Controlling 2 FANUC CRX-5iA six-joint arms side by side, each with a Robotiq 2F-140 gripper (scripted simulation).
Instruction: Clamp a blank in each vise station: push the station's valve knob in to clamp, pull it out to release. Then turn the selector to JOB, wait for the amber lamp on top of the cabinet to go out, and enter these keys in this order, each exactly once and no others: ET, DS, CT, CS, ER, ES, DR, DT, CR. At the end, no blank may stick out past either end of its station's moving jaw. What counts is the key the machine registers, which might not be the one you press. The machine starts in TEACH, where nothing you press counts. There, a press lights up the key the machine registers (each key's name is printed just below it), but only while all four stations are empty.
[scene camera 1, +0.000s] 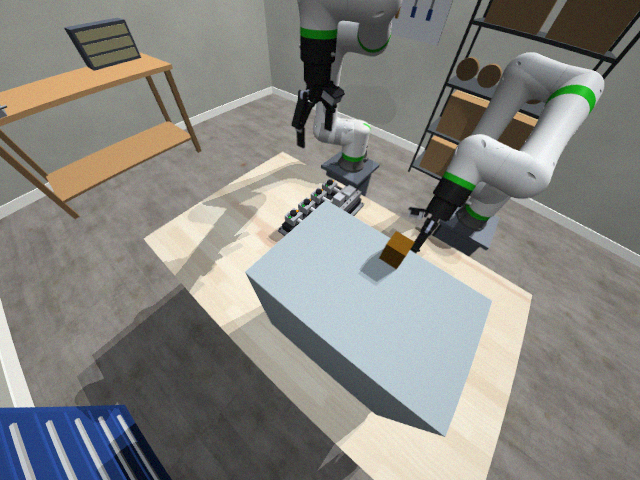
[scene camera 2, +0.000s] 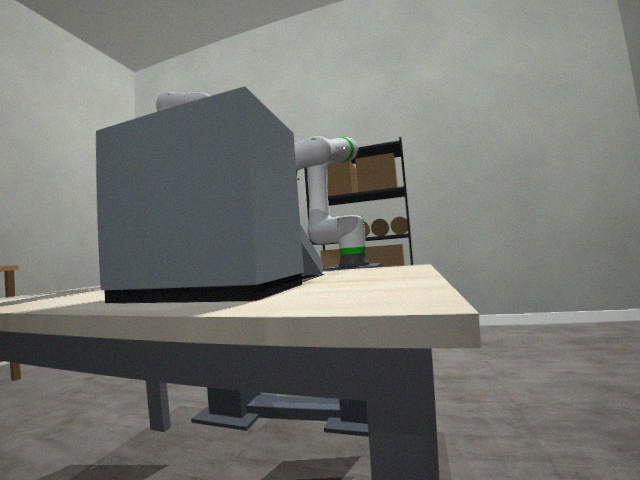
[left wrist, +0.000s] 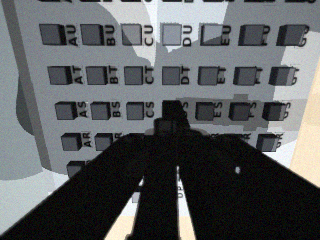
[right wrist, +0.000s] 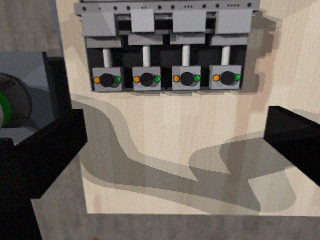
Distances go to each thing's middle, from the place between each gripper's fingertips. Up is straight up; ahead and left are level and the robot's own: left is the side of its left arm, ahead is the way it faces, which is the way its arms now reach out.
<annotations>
I see my left gripper 40 mm short of the key panel (scene camera 2: 313, 265), 50 mm to the left of it and 70 mm above it.
I see my right gripper (scene camera 1: 315, 137) 140 mm short of the key panel, 410 mm to the right of it and 300 mm above it.
</annotations>
